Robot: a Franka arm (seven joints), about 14 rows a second.
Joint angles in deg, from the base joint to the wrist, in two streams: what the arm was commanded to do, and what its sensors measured. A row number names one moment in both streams.
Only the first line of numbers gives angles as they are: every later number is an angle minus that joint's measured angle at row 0.
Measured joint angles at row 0:
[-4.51 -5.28 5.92 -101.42 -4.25 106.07 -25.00]
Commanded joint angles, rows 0 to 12:
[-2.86 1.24 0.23 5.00 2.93 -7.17 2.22]
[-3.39 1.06 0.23 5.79 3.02 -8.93 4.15]
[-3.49 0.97 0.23 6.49 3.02 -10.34 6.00]
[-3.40 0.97 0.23 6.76 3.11 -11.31 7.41]
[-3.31 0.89 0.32 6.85 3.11 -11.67 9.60]
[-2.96 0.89 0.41 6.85 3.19 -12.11 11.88]
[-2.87 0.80 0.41 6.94 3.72 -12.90 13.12]
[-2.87 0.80 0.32 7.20 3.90 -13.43 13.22]
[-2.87 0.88 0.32 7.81 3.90 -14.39 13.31]
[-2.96 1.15 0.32 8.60 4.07 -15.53 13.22]
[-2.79 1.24 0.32 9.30 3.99 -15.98 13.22]
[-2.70 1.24 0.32 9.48 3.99 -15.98 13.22]
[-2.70 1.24 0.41 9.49 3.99 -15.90 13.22]
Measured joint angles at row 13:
[-2.69 0.08 0.16 7.16 2.88 -13.95 12.42]
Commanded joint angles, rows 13 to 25:
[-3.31 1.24 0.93 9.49 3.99 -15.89 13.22]
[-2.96 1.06 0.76 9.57 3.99 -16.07 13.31]
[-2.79 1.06 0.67 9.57 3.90 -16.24 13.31]
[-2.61 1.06 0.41 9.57 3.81 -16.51 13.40]
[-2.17 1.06 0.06 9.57 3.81 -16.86 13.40]
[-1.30 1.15 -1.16 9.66 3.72 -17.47 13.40]
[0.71 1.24 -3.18 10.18 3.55 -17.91 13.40]
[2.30 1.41 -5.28 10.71 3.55 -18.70 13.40]
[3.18 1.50 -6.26 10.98 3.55 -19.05 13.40]
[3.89 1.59 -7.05 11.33 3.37 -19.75 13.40]
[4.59 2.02 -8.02 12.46 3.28 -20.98 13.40]
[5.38 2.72 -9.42 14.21 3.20 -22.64 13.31]
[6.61 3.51 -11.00 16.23 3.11 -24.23 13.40]
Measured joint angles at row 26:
[3.92 0.76 -7.98 10.63 2.88 -19.89 12.64]
